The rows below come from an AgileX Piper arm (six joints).
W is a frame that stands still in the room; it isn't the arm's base.
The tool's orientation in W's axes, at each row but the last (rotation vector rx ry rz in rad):
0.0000, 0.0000, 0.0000
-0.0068, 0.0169, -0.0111
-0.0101, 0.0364, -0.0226
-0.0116, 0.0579, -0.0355
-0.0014, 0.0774, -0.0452
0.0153, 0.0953, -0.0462
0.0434, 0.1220, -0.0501
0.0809, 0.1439, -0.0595
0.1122, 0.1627, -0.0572
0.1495, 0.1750, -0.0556
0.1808, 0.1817, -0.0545
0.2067, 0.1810, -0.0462
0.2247, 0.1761, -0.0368
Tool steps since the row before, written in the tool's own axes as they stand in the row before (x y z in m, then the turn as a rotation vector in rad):
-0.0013, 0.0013, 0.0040, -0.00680, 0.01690, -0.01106
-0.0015, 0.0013, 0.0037, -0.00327, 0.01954, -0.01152
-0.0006, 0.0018, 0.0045, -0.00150, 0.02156, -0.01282
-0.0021, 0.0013, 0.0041, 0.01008, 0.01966, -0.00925
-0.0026, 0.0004, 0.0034, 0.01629, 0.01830, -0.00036
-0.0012, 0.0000, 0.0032, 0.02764, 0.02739, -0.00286
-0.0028, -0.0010, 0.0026, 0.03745, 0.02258, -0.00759
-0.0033, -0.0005, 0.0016, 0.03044, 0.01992, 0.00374
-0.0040, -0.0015, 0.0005, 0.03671, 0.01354, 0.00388
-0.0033, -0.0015, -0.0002, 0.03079, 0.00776, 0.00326
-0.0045, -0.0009, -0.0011, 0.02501, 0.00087, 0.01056
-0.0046, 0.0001, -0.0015, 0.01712, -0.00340, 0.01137
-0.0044, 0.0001, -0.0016, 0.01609, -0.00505, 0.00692
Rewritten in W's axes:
-0.0013, 0.0013, 0.0040, -0.00680, 0.01690, -0.01106
-0.0014, 0.0013, 0.0037, -0.00325, 0.01950, -0.01160
-0.0004, 0.0019, 0.0045, -0.00148, 0.02146, -0.01298
-0.0018, 0.0014, 0.0042, 0.01021, 0.01919, -0.01006
-0.0023, 0.0005, 0.0036, 0.01702, 0.01755, -0.00168
-0.0009, 0.0000, 0.0033, 0.02850, 0.02615, -0.00513
-0.0025, -0.0010, 0.0029, 0.03740, 0.02111, -0.01121
-0.0031, -0.0005, 0.0020, 0.03189, 0.01788, 0.00078
-0.0040, -0.0014, 0.0010, 0.03767, 0.01123, -0.00080
-0.0034, -0.0013, 0.0002, 0.03135, 0.00587, -0.00118
-0.0047, -0.0005, -0.0004, 0.02647, -0.00202, 0.00575
-0.0048, 0.0005, -0.0006, 0.01858, -0.00615, 0.00712
-0.0046, 0.0005, -0.0007, 0.01672, -0.00674, 0.00268

